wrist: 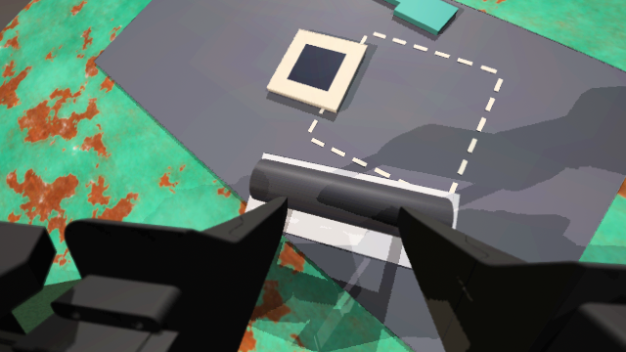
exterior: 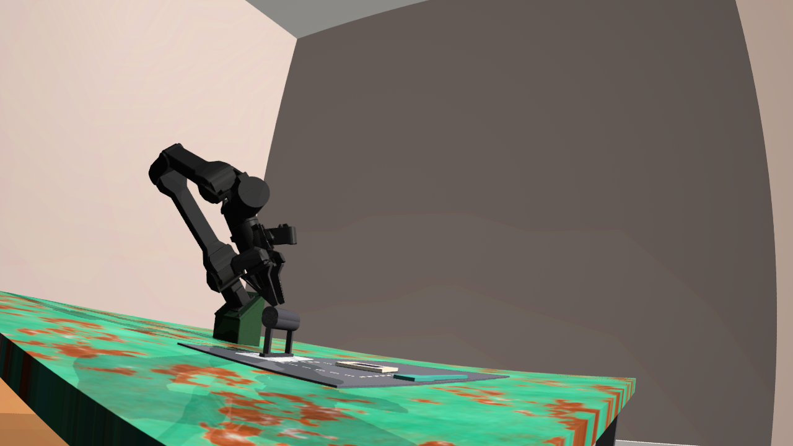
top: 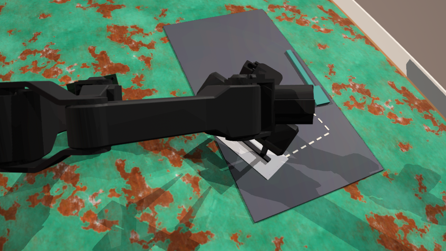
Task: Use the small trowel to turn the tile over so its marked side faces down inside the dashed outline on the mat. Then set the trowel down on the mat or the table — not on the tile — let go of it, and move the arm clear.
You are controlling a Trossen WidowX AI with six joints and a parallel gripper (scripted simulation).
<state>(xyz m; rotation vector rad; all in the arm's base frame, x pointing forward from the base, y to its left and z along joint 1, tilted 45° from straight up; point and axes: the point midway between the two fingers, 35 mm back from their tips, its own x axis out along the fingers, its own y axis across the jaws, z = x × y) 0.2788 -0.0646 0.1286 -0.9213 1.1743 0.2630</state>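
Now: gripper tip 110 mm short of the cream tile, 140 mm to the right of it and 90 mm above it. Also, from my gripper tip: mat 110 mm ahead, 150 mm to the left, 120 mm below; then teal flat tool 250 mm ahead, 140 mm to the left, 90 mm below.
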